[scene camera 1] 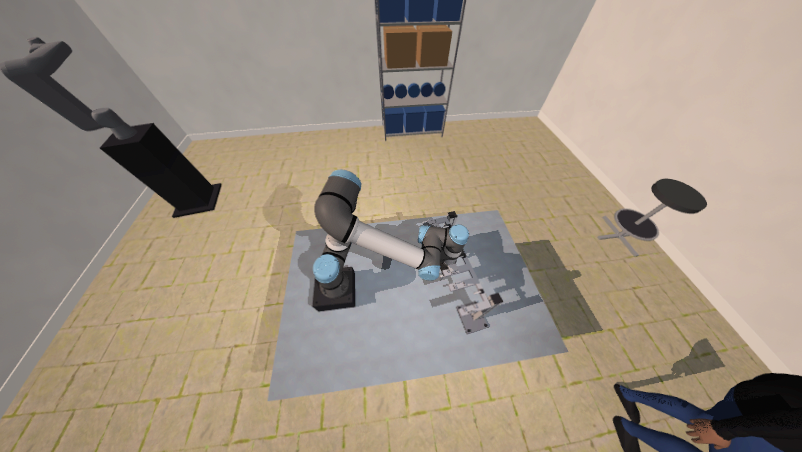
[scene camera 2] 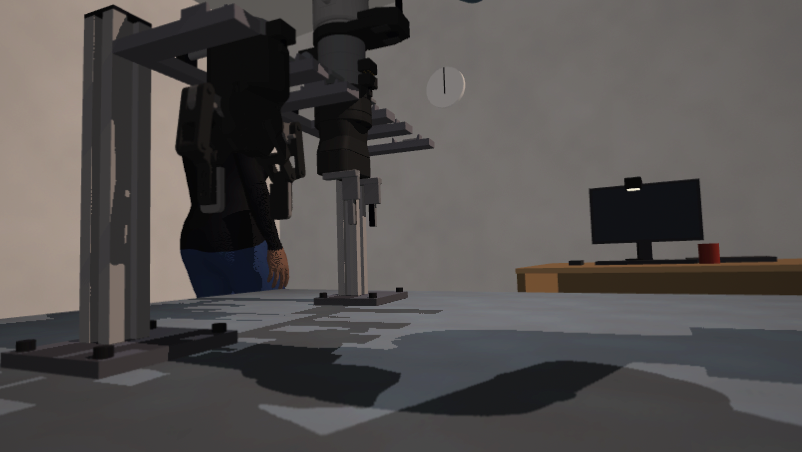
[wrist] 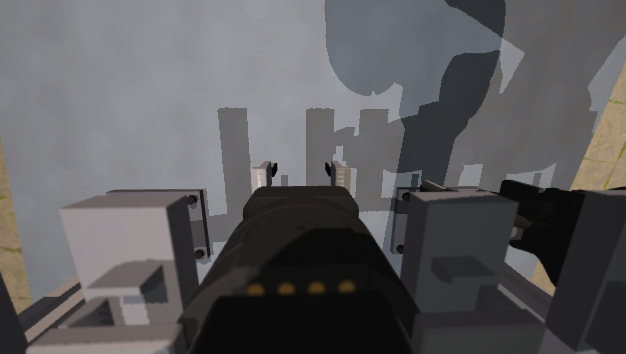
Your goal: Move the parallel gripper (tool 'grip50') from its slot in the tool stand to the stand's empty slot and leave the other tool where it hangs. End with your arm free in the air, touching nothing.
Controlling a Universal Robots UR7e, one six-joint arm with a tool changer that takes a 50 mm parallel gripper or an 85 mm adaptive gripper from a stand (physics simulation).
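Seen in the pictures: end effector, tool point: (scene camera 2: 342,79); arm's base, origin of the base link: (scene camera 1: 335,284).
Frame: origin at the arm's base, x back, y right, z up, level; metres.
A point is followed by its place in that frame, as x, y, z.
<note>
The parallel gripper (scene camera 2: 362,212) (wrist: 301,171) is mounted on the arm's wrist, upright, fingers apart and empty. In the wrist view its dark body stands between a left fork arm (wrist: 120,225) @(-0.530, 0.158, 0.186) and a right fork arm (wrist: 460,230) @(-0.534, 0.052, 0.186) of the tool stand (scene camera 1: 472,323) @(-0.652, 0.365, -0.084) (scene camera 2: 115,179) @(-0.665, -0.141, 0.060), in the middle slot. Whether it rests on the fork is hidden. The adaptive gripper (scene camera 2: 247,84) (wrist: 542,220) hangs in the neighbouring slot, at the right in the wrist view and nearest in scene camera 2. In scene camera 2, fork arms (scene camera 2: 399,147) @(-0.580, 0.324, 0.176) of the far slot stick out beyond the parallel gripper.
The robot base (scene camera 1: 334,297) @(0.006, 0.075, 0.018) stands on the grey mat (scene camera 1: 359,353) @(-0.061, 0.341, -0.096), left of the stand. A person (scene camera 1: 752,409) (scene camera 2: 224,263) is beyond the mat. A stool (scene camera 1: 678,195), a shelf unit (scene camera 1: 417,104) and a desk (scene camera 2: 537,282) with a monitor (scene camera 2: 645,213) stand farther off.
</note>
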